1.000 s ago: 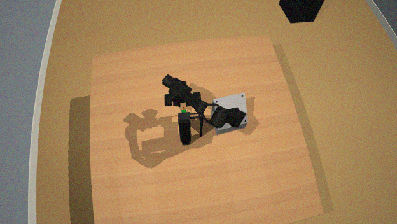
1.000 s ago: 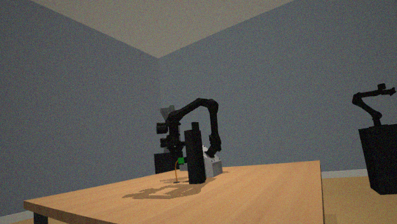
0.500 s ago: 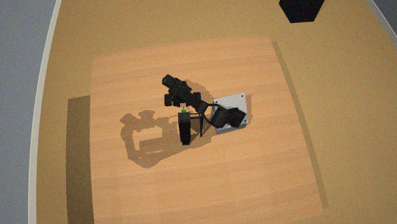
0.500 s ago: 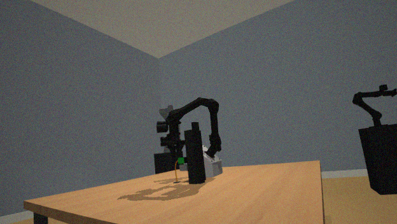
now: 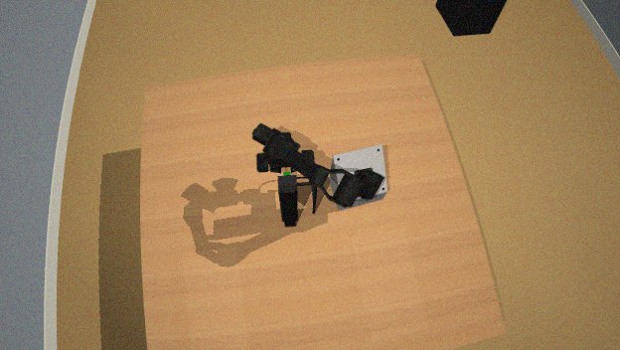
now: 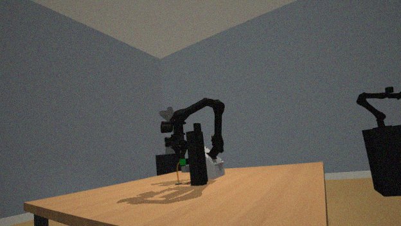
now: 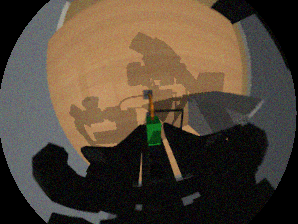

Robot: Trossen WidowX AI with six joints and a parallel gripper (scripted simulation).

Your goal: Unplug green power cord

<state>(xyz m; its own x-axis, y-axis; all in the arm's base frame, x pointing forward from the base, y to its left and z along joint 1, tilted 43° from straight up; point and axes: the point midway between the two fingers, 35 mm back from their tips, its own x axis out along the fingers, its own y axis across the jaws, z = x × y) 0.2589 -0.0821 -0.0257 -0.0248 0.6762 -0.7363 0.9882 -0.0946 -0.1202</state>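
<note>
Right now the green plug is 40 mm to the left of my gripper tip and 10 mm below it.
</note>
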